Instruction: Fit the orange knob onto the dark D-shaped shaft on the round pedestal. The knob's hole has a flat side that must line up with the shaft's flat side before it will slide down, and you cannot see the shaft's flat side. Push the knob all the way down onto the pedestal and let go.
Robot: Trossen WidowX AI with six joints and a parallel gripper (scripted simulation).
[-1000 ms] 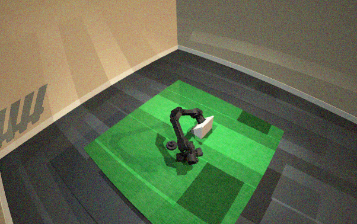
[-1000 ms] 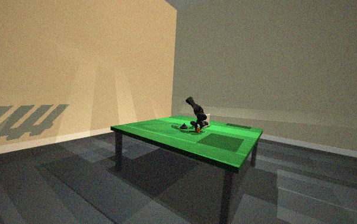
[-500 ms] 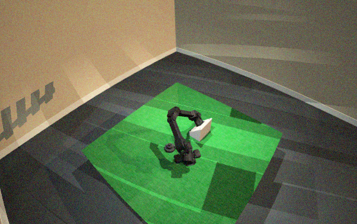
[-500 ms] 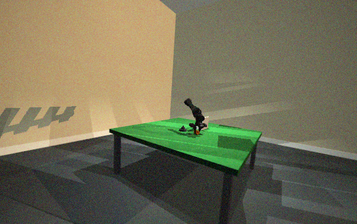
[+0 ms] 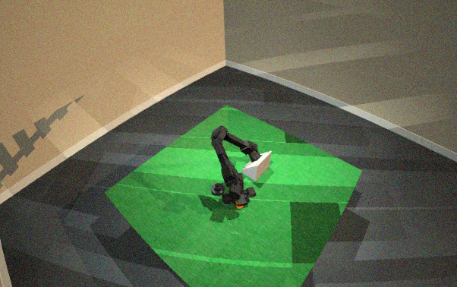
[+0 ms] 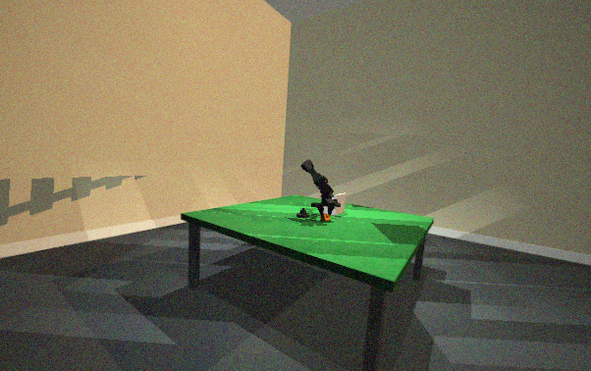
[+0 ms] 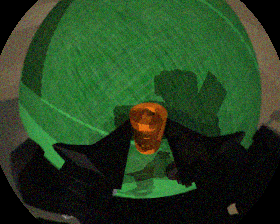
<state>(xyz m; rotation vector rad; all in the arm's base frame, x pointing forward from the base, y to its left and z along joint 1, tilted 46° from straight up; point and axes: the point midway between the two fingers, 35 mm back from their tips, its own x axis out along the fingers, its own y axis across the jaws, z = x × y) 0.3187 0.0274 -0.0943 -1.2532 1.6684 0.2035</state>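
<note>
My gripper tip is 18 cm to the left of the round pedestal, 2 cm past it and 1 cm below it. Also, from my gripper tip: orange knob (1 cm to the right, 1 cm behind).
</note>
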